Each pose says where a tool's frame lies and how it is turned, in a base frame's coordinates. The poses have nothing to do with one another.
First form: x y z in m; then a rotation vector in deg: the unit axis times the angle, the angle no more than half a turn.
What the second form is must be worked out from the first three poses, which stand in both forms.
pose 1, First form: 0.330 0.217 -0.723 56.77 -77.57 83.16
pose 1, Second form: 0.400 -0.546 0.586 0.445 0.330 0.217 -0.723
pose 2, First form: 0.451 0.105 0.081 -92.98 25.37 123.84
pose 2, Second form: -0.581 0.158 0.773 0.200 0.451 0.105 0.081
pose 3, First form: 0.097 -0.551 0.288 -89.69 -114.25 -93.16
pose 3, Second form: -0.519 -0.661 -0.539 0.065 0.097 -0.551 0.288
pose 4, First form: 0.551 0.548 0.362 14.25 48.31 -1.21
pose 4, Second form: 0.120 0.408 -0.010 0.905 0.551 0.548 0.362
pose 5, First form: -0.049 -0.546 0.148 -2.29 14.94 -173.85
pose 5, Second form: -0.013 0.086 -0.995 0.048 -0.049 -0.546 0.148
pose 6, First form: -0.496 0.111 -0.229 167.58 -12.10 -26.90
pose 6, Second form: 0.981 -0.071 -0.158 0.086 -0.496 0.111 -0.229
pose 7, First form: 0.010 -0.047 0.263 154.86 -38.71 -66.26
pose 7, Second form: 0.894 -0.224 -0.383 0.063 0.010 -0.047 0.263
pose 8, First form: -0.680 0.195 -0.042 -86.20 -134.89 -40.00
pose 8, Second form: -0.518 -0.811 -0.240 0.131 -0.680 0.195 -0.042
